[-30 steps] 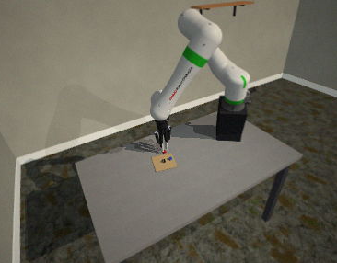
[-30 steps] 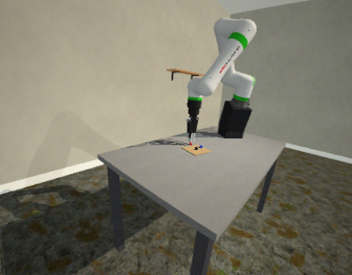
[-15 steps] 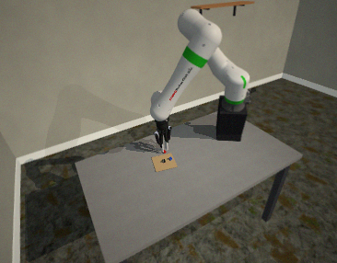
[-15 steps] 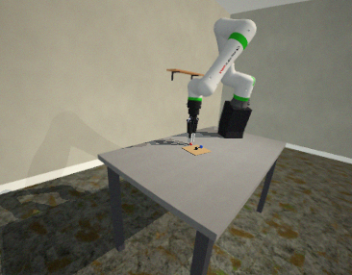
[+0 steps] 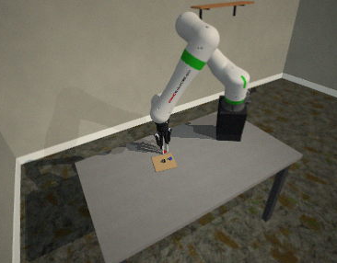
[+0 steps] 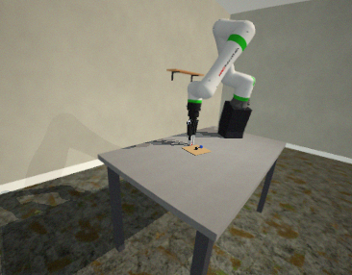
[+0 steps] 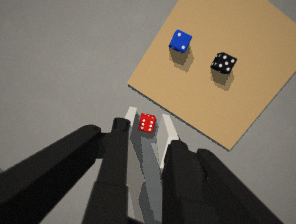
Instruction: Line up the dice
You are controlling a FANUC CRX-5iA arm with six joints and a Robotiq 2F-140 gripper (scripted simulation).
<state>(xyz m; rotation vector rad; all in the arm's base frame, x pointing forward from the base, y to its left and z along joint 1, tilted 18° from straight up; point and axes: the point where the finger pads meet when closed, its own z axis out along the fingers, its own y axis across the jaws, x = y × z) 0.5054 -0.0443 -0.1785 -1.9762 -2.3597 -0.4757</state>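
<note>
Right now my hand is 3 cm above the red die. Also, from my hand: black die (4 cm ahead, 9 cm to the left, 3 cm below); then blue die (1 cm behind, 9 cm to the left, 3 cm below); then tan mat (4 cm ahead, 9 cm to the left, 4 cm below).
</note>
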